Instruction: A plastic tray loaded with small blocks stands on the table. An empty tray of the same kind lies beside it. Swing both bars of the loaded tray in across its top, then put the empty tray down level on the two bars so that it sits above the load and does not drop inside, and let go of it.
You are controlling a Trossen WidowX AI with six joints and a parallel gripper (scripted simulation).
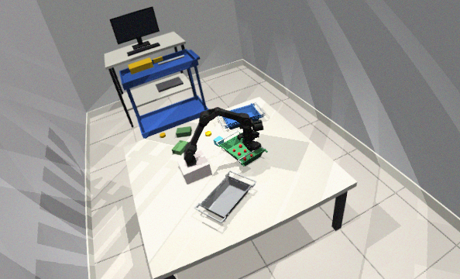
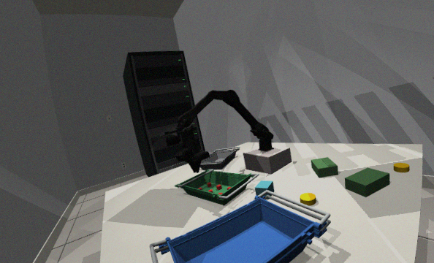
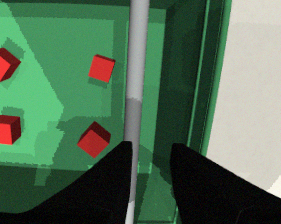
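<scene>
My gripper tip is 29 cm to the right of the teal cube, 16 cm past it and 6 cm above it. Round my gripper tip: grey tray: 29 cm to the right, 26 cm behind, 4 cm below.
</scene>
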